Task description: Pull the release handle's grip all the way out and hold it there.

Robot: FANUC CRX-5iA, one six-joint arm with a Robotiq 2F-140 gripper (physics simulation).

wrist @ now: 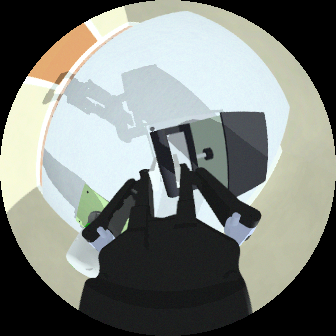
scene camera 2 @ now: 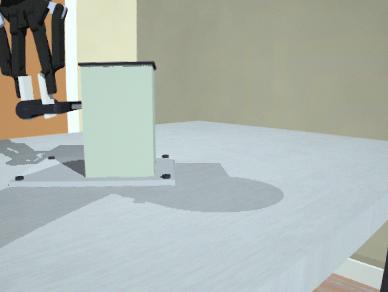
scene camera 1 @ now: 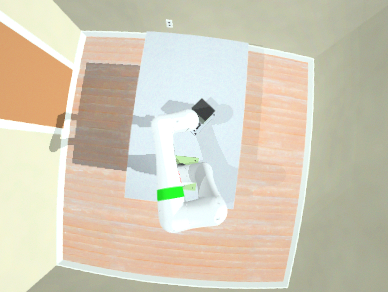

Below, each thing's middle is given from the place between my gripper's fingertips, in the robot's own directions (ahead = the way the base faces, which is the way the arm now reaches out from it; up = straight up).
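My gripper: 90 mm short of the light base plate (wrist: 176, 141), 40 mm to the left of it, 80 mm above it.
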